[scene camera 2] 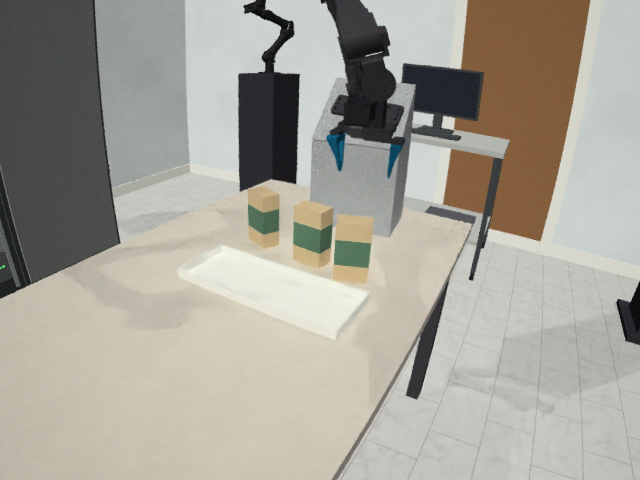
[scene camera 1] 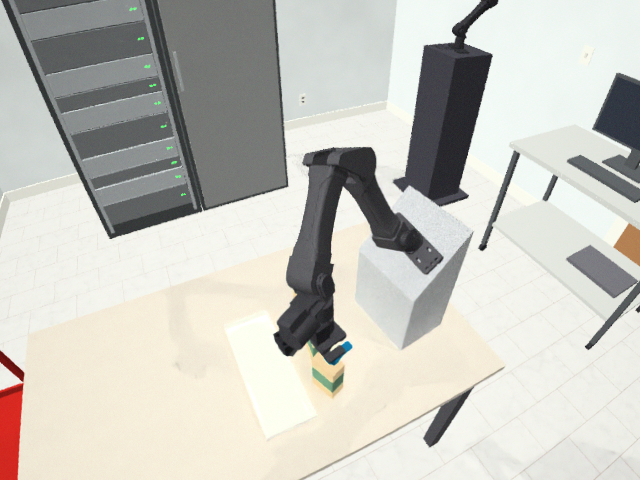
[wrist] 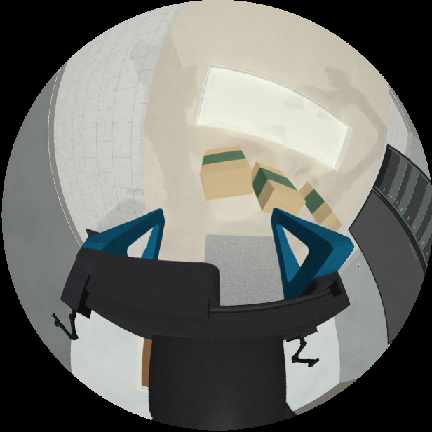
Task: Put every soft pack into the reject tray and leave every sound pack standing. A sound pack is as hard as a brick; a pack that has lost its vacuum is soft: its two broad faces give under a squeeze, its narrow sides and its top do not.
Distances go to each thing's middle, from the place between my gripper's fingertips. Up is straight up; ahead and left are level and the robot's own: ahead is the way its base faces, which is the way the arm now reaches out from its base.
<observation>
I see my gripper 120 mm short of the white reject tray (scene camera 2: 317, 304), 140 mm to the left of it and 240 mm above it.
</observation>
